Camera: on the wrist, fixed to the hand. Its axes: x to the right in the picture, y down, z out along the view.
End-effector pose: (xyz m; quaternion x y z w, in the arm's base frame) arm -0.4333 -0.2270 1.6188 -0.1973 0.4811 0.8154 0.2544
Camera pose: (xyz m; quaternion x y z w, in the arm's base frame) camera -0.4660 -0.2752 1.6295 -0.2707 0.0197 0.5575 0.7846
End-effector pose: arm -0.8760 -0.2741 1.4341 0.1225 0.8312 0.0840 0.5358
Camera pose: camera -0.9063 -0.2271 1.4534 -0.4981 0.5183 -0.1682 0.6745
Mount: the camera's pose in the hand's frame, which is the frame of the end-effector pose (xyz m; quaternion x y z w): 0.0090 0.0467 -0.0352 -0.1662 -0.2617 -0.6243 0.7171
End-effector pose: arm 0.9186 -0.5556 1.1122 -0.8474 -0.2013 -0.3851 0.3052
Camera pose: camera 0.9325 -0.6125 1.1205 0.6335 0.6892 0.2784 0.2151
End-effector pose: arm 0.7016 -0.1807 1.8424 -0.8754 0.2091 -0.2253 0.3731
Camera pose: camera 0.6803 -0.2348 1.8315 -0.8792 -0.4567 -0.1306 0.0361
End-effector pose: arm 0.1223 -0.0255 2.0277 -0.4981 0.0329 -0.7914 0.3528
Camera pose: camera 0.1160 -0.0763 1.9981 0.6435 0.2482 0.6519 0.3152
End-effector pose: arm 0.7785 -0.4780 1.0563 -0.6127 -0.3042 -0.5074 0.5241
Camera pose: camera 0.8128 -0.5253 1.0469 0.4693 0.6534 0.5812 0.1224
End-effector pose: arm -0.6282 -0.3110 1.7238 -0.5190 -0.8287 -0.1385 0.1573
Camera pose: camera -0.5856 -0.2977 1.7626 -0.0828 0.9364 0.1994 0.2768
